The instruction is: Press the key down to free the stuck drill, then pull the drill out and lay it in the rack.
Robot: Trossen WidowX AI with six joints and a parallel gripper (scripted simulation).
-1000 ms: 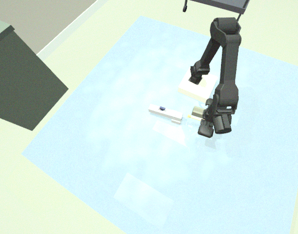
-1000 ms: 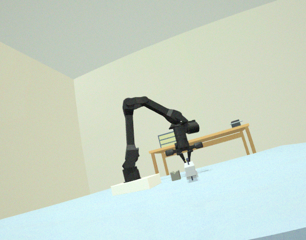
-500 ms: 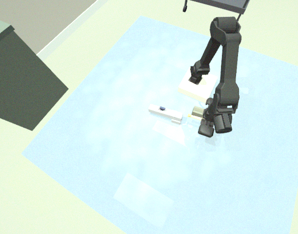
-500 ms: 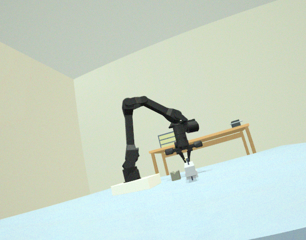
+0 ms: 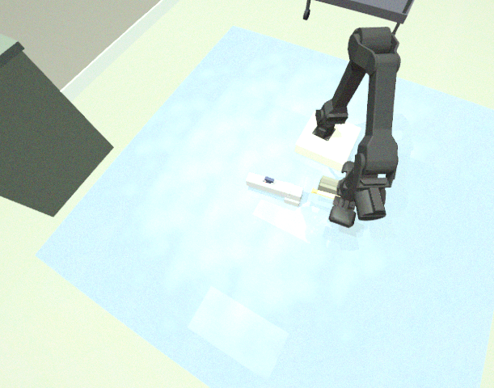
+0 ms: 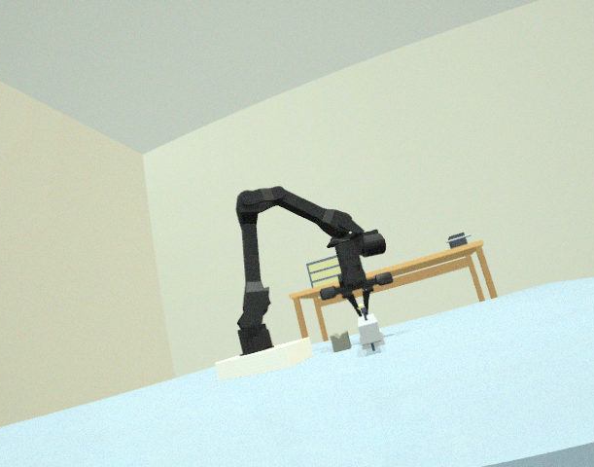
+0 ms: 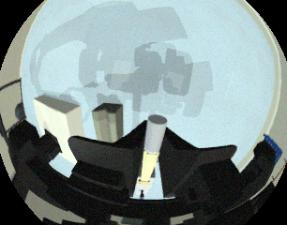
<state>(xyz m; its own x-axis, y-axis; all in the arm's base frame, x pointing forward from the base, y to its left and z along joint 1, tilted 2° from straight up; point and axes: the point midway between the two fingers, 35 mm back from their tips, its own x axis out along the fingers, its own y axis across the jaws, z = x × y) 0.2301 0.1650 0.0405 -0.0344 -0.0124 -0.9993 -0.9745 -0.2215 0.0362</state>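
Now: gripper tip 1 cm short of the pale drill, 4 cm to the left of it and 3 cm below it. Also, from my gripper tip: small grey-brown rack 6 cm behind, 5 cm to the right, 4 cm below; small dark key 6 cm ahead, 22 cm to the right, 1 cm below.
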